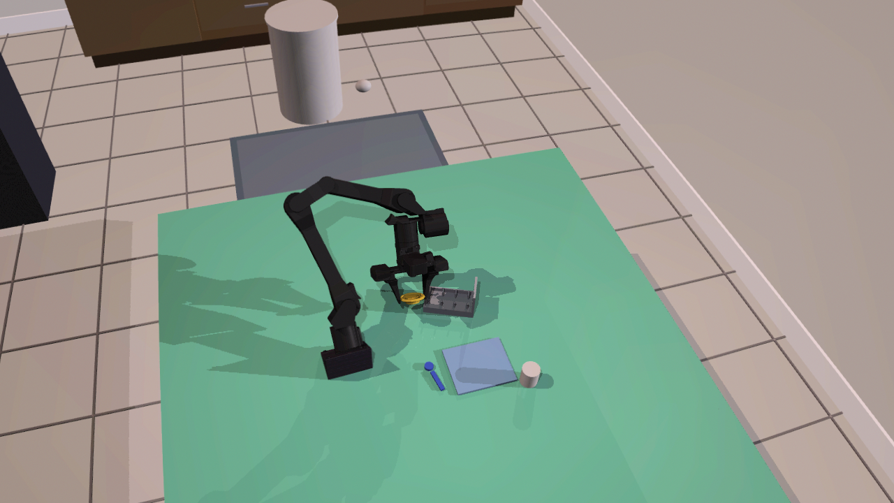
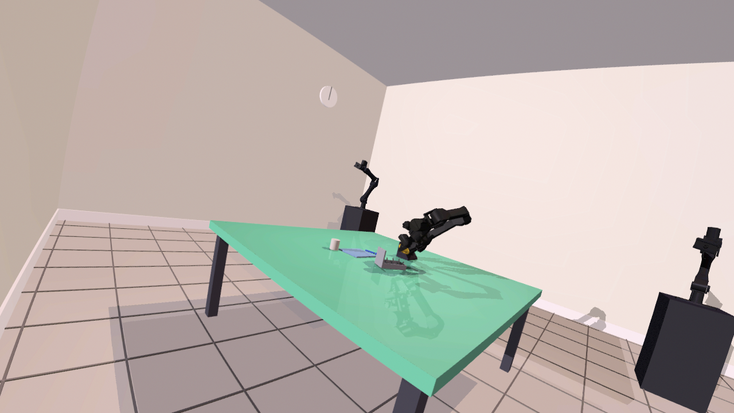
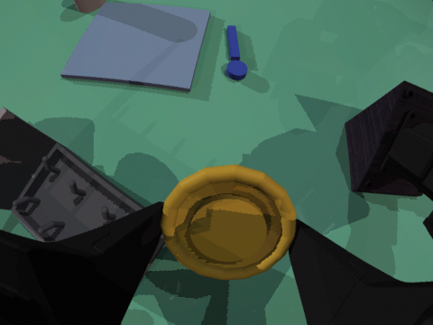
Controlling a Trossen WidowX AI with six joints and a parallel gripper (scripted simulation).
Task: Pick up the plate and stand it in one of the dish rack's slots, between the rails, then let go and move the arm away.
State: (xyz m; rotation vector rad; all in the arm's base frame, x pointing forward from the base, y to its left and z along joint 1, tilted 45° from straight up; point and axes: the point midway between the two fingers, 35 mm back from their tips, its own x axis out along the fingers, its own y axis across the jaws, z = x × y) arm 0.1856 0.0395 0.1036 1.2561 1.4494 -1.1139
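Right now my gripper tip is 110 mm short of the dish rack, 20 mm to the right of it and 50 mm above it. Also, from my gripper tip: light blue mat 120 mm ahead, 180 mm to the right, 70 mm below; blue spoon 180 mm to the right, 70 mm below; yellow plate 10 mm above.
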